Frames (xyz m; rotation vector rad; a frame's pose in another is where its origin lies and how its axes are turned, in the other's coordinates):
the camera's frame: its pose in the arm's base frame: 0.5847 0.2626 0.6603 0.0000 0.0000 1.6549
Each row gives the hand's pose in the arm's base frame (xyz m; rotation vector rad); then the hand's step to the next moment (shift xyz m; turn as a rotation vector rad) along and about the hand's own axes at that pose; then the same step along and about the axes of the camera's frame.
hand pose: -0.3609 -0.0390 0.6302 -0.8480 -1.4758 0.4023
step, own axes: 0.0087 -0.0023 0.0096 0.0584 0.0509 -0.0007
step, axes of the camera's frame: 0.0078 0.0083 0.0066 0.0729 -0.0257 0.0050
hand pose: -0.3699 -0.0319 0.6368 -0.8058 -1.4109 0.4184
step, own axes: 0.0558 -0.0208 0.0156 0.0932 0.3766 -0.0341
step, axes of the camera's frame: 0.0294 0.0085 0.0534 0.2996 -0.1475 -0.2004
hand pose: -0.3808 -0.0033 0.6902 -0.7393 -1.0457 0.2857
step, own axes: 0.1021 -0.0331 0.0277 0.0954 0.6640 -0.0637
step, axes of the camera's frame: 0.0410 -0.0258 0.0997 0.4919 -0.2261 -0.4012
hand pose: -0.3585 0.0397 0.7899 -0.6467 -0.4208 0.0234
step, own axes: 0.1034 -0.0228 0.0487 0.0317 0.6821 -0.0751
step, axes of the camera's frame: 0.0193 -0.0752 0.0869 0.4946 -0.1742 -0.4438
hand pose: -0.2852 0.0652 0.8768 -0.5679 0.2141 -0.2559
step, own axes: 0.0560 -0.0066 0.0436 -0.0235 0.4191 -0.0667
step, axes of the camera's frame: -0.0054 -0.0633 0.0323 0.3102 -0.0612 -0.2841
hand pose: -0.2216 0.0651 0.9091 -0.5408 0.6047 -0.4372
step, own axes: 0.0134 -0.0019 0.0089 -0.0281 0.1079 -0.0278
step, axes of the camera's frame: -0.0068 -0.0146 0.0018 0.0898 0.0065 -0.0714
